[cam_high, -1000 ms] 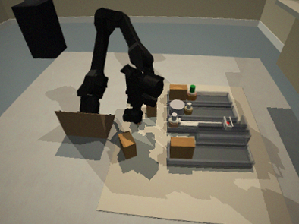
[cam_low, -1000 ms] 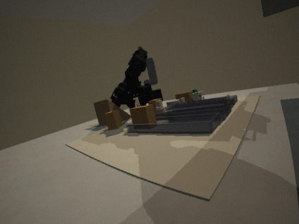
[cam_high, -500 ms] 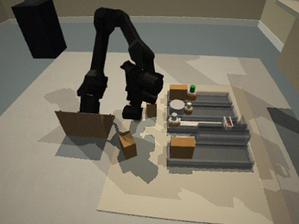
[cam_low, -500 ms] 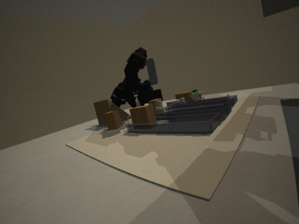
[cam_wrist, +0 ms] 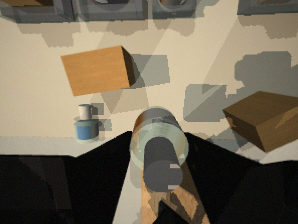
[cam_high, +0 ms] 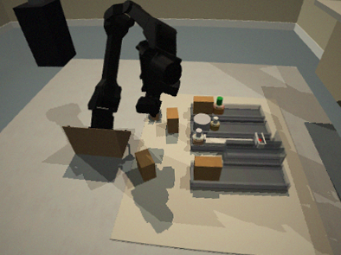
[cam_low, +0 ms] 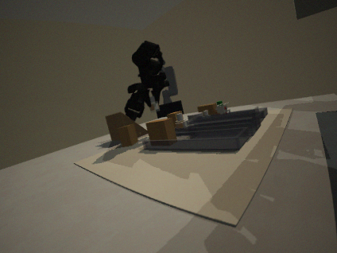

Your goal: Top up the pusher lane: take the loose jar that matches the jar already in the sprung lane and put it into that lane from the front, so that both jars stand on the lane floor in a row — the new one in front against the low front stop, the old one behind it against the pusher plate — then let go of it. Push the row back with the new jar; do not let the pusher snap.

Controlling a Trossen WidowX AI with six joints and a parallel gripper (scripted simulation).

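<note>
Right now my gripper tip is 290 mm short of the grey rack, 100 mm above it and 40 mm to the left of it. The rest, counted from my gripper tip: pale lane strip 250 mm ahead, 70 mm below, 50 mm to the right; then red-marked part 330 mm ahead, 50 mm to the right, 50 mm below.
</note>
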